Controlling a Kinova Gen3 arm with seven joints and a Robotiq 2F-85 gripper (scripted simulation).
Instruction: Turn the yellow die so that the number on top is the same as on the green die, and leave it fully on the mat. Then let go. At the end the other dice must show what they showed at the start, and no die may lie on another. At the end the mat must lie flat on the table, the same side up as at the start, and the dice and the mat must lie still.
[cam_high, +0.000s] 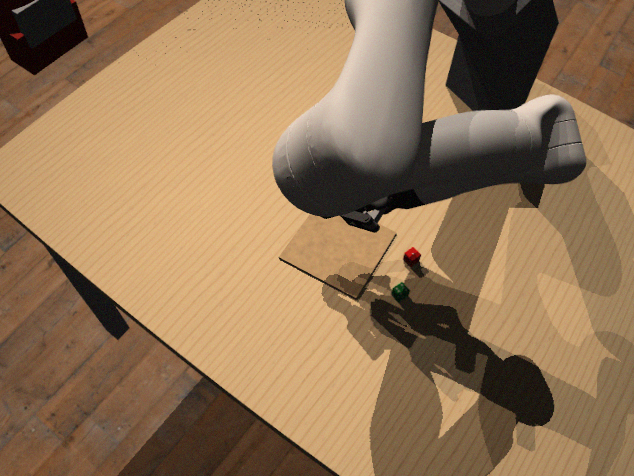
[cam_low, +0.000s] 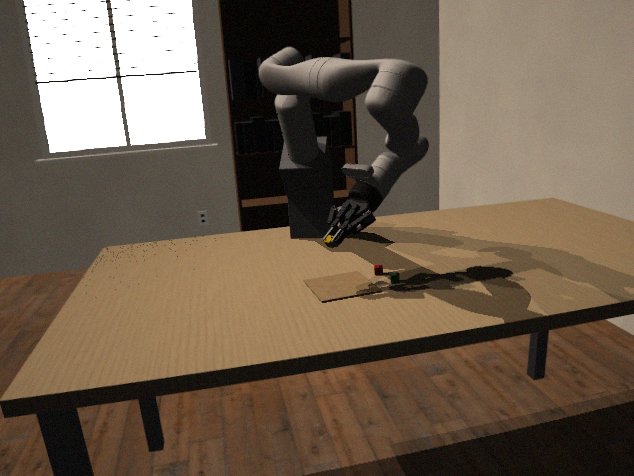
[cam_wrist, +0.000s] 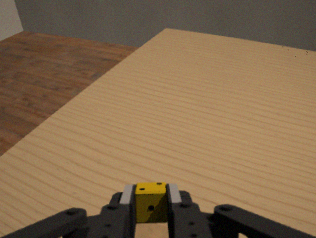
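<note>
My hand is 1 cm past the brown mat, 1 cm to the right of it and 12 cm above it. Also, from my hand: yellow die: 1 cm to the right, 1 cm below; red die: 4 cm behind, 13 cm to the left, 11 cm below; green die: 2 cm ahead, 14 cm to the left, 11 cm below.
</note>
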